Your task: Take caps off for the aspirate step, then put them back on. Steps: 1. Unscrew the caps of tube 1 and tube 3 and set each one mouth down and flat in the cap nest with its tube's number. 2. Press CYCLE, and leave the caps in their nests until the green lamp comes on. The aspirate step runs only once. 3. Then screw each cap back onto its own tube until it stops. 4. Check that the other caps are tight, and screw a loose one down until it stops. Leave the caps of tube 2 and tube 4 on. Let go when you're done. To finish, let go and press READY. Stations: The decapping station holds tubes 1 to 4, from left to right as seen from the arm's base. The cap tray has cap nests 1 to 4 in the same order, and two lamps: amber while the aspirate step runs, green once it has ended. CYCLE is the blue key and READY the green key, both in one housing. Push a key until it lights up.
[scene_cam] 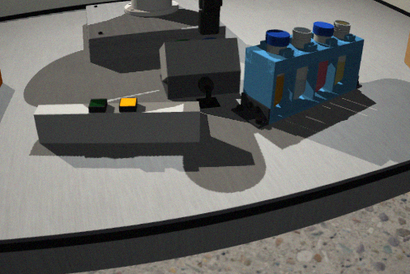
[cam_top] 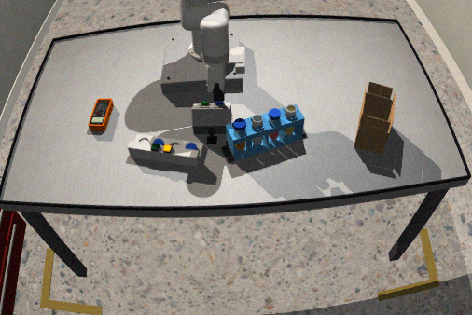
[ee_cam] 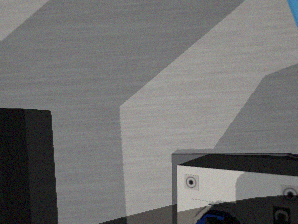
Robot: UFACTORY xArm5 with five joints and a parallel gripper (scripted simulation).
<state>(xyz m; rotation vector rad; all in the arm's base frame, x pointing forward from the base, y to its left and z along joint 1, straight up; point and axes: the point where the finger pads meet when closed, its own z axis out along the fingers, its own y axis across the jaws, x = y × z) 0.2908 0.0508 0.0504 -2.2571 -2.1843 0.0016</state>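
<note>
Right now my hand is 3 cm above the blue key. Round my hand: green key (4 cm to the right, 3 cm below); grey key housing (2 cm ahead, 2 cm to the right, 5 cm below); blue cap (10 cm ahead, 16 cm to the left, 1 cm above).
</note>
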